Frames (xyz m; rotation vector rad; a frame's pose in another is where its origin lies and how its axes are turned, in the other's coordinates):
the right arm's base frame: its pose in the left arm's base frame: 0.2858 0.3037 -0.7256 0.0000 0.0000 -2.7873
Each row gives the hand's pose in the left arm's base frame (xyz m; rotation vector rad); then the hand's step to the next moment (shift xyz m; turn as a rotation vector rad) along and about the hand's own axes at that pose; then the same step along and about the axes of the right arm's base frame.
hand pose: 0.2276 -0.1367 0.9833 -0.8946 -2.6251 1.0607
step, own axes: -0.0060 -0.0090 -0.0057 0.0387 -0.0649 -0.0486
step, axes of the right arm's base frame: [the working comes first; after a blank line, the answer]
step, axes of the left arm's base frame: 0.0027 -0.0054 0.0107 -0.0437 0.0140 0.0772

-0.0007 0.0060 0.0107 0.0362 -0.0283 0.0772
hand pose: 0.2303 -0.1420 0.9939 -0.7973 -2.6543 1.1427
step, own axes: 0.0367 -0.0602 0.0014 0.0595 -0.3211 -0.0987
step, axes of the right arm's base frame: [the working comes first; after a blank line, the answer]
step, axes of the left arm's base frame: -0.0565 -0.0160 0.0390 -0.1510 -0.0894 0.2926

0.0586 -0.0046 0.0390 0.1726 0.0315 0.2926
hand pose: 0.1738 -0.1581 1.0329 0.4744 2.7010 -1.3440
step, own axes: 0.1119 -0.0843 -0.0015 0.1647 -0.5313 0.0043
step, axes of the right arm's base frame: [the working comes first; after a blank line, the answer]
step, axes of the left arm's base frame: -0.1324 -0.0201 0.0413 -0.3226 -0.2649 0.3677

0.1311 -0.0271 0.0413 0.3944 0.1365 0.3677
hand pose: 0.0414 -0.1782 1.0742 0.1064 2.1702 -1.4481
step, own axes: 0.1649 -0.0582 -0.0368 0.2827 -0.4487 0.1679
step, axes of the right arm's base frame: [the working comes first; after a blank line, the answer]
step, axes of the left arm's base frame: -0.1757 -0.0282 -0.0169 -0.3336 -0.3994 0.1966

0.1745 -0.0345 -0.0169 0.4515 0.2588 0.1966
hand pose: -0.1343 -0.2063 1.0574 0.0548 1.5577 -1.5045
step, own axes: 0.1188 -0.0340 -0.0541 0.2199 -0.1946 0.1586
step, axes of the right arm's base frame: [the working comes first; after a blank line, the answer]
step, axes of the left arm's base frame: -0.1178 -0.0300 -0.0586 -0.1505 -0.2950 0.0411

0.1208 -0.0127 -0.0586 0.2435 0.2245 0.0411
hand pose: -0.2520 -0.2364 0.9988 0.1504 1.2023 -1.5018
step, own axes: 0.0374 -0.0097 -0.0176 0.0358 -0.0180 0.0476
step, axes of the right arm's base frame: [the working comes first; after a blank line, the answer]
step, axes of the left arm's base frame: -0.0294 -0.0137 -0.0275 -0.0027 -0.0615 0.0089

0.0323 0.0026 -0.0275 0.0239 0.0568 0.0089
